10 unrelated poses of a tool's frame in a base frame.
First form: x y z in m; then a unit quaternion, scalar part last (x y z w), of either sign.
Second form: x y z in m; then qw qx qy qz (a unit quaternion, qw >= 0). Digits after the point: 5 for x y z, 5 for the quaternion.
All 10 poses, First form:
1: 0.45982 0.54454 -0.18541 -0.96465 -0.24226 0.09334 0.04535
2: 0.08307 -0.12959 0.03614 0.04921 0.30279 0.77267 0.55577
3: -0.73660 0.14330 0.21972 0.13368 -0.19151 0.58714 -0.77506
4: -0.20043 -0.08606 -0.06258 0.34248 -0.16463 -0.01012 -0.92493
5: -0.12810 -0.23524 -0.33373 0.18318 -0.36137 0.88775 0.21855
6: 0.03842 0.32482 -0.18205 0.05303 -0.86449 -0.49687 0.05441
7: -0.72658 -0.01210 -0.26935 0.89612 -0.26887 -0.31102 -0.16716
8: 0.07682 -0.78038 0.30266 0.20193 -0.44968 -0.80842 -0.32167
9: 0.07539 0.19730 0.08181 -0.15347 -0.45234 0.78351 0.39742
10: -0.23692 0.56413 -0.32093 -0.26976 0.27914 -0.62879 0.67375
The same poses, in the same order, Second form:
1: 0.45982 0.54454 -0.18541 0.04535 -0.96465 -0.24226 0.09334
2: 0.08307 -0.12959 0.03614 0.55577 0.04921 0.30279 0.77267
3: -0.73660 0.14330 0.21972 0.77506 -0.13368 0.19151 -0.58714
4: -0.20043 -0.08606 -0.06258 0.92493 -0.34248 0.16463 0.01012
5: -0.12810 -0.23524 -0.33373 0.21855 0.18318 -0.36137 0.88775
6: 0.03842 0.32482 -0.18205 0.05441 0.05303 -0.86449 -0.49687
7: -0.72658 -0.01210 -0.26935 0.16716 -0.89612 0.26887 0.31102
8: 0.07682 -0.78038 0.30266 0.32167 -0.20193 0.44968 0.80842
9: 0.07539 0.19730 0.08181 0.39742 -0.15347 -0.45234 0.78351
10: -0.23692 0.56413 -0.32093 0.67375 -0.26976 0.27914 -0.62879
